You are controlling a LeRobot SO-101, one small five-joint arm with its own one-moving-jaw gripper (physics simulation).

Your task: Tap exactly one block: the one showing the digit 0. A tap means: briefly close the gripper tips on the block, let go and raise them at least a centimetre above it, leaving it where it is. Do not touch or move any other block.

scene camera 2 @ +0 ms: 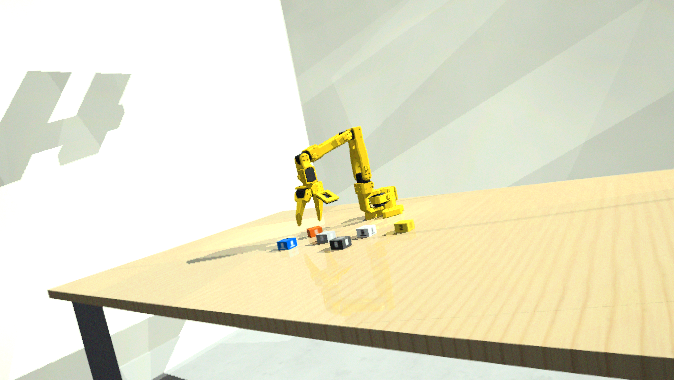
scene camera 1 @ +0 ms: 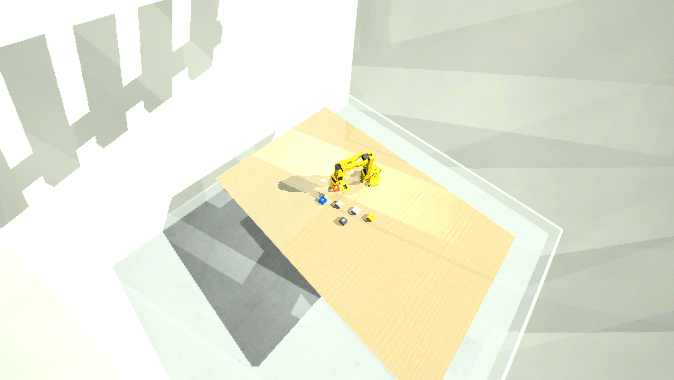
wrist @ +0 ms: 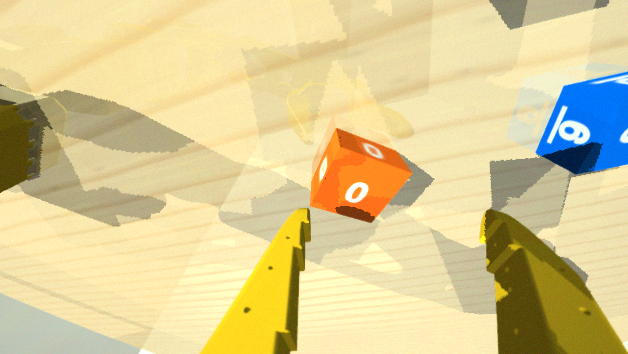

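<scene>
The orange block [scene camera 1: 336,188] [scene camera 2: 314,231] [wrist: 357,172] shows the digit 0 on its faces and rests on the table. My gripper [scene camera 2: 309,223] [wrist: 396,212] is open and empty, with a wide V-shaped gap between its jaws. It points down above the orange block in the second scene view. In the wrist view the block lies beyond the tips, in and above the gap, nearer the left jaw's tip than the right one's. In the first scene view the jaws are too small to make out clearly.
A blue block [scene camera 1: 322,200] [scene camera 2: 287,244] [wrist: 590,125] marked with an underlined digit lies to one side. A grey block [scene camera 1: 338,204] [scene camera 2: 325,237], a white block [scene camera 1: 354,211] [scene camera 2: 365,231], a black block [scene camera 1: 343,221] [scene camera 2: 340,243] and a yellow block [scene camera 1: 370,217] [scene camera 2: 404,227] stand on the wooden table [scene camera 1: 400,280] [scene camera 2: 475,280].
</scene>
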